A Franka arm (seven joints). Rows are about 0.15 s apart.
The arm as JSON. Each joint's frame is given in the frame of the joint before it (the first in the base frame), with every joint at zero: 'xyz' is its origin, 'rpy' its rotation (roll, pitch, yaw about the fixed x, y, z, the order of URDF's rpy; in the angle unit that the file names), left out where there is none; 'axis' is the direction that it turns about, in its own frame. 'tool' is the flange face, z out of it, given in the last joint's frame.
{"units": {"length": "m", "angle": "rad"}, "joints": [
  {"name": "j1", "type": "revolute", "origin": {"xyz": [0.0, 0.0, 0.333]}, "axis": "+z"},
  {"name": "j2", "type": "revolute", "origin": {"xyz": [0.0, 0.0, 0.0]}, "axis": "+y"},
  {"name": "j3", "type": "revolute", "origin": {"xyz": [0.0, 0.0, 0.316]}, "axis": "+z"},
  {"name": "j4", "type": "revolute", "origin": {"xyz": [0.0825, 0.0, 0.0]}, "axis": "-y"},
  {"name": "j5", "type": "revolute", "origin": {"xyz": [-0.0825, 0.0, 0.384]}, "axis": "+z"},
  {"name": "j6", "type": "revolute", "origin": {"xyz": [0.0, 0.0, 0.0]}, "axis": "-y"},
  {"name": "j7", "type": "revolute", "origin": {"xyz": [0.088, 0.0, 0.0]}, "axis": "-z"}
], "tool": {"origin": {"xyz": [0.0, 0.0, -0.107], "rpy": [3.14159, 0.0, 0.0]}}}
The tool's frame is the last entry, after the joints.
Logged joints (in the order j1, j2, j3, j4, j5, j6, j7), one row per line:
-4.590 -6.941 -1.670 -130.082 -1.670 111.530 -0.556
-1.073 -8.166 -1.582 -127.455 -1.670 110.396 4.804
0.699 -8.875 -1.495 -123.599 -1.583 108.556 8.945
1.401 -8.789 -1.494 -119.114 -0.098 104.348 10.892
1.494 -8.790 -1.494 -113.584 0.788 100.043 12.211
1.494 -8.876 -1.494 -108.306 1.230 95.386 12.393
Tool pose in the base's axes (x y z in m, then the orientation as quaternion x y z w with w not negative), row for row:
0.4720 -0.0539 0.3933 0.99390 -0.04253 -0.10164 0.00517
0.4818 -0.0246 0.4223 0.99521 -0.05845 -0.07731 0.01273
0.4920 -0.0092 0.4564 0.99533 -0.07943 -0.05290 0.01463
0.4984 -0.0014 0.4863 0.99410 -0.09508 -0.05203 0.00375
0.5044 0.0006 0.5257 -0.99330 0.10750 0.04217 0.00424
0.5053 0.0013 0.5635 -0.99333 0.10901 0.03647 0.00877
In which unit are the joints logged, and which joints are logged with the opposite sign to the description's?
The joints are logged in degrees. Opposite sign: none.
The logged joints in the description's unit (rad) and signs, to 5 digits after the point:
-0.08011 -0.12114 -0.02915 -2.27036 -0.02915 1.94657 -0.00970
-0.01873 -0.14252 -0.02761 -2.22451 -0.02915 1.92677 0.08385
0.01220 -0.15490 -0.02609 -2.15721 -0.02763 1.89466 0.15612
0.02445 -0.15340 -0.02608 -2.07893 -0.00171 1.82122 0.19010
0.02608 -0.15341 -0.02608 -1.98241 0.01375 1.74608 0.21312
0.02608 -0.15492 -0.02608 -1.89030 0.02147 1.66480 0.21630

